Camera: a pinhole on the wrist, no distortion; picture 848 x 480 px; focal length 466.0 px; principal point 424.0 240.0 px. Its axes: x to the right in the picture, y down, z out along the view. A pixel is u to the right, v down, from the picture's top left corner.
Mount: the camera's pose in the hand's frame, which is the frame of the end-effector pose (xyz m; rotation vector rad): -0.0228 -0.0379 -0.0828 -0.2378 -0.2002 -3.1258
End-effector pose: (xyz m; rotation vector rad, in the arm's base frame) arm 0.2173 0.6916 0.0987 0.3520 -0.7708 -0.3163
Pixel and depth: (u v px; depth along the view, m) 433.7 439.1 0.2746
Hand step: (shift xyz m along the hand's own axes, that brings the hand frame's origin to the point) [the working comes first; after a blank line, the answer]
In the camera's frame: 0.0057 0.1173 0.2746

0.0141 -0.1194 0.2022
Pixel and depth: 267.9 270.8 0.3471
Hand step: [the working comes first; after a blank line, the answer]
In the camera's frame: -0.1163 0.0229 0.3471

0.1447 -0.0177 0.2429
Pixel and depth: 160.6 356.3 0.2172
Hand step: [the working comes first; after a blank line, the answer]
In the camera's frame: -0.1228 0.0542 0.2172

0.1318 -0.0652 0.1185
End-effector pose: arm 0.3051 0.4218 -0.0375 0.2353 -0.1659 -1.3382
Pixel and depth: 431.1 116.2 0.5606
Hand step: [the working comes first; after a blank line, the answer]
In the camera's frame: 0.0085 -0.1489 0.5606

0.0517 0.1810 0.4492
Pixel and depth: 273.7 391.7 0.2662
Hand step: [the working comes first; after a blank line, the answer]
In the camera's frame: -0.0859 0.0867 0.2662

0.1030 -0.0909 0.1762
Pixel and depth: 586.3 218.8 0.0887
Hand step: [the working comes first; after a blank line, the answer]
In the camera's frame: 0.0309 -0.0040 0.0887

-0.0400 -0.0224 0.0083
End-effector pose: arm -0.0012 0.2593 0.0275 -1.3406 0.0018 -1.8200
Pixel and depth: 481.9 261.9 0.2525
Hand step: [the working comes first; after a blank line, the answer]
In the camera's frame: 0.0314 0.0119 0.2525

-0.0157 -0.0173 0.1710
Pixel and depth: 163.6 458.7 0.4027
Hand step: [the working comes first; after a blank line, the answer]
In the camera's frame: -0.2250 0.1890 0.4027

0.2622 -0.1764 0.3021
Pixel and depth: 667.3 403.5 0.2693
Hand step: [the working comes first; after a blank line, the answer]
In the camera's frame: 0.1406 0.0945 0.2693

-0.1203 -0.0961 0.2144
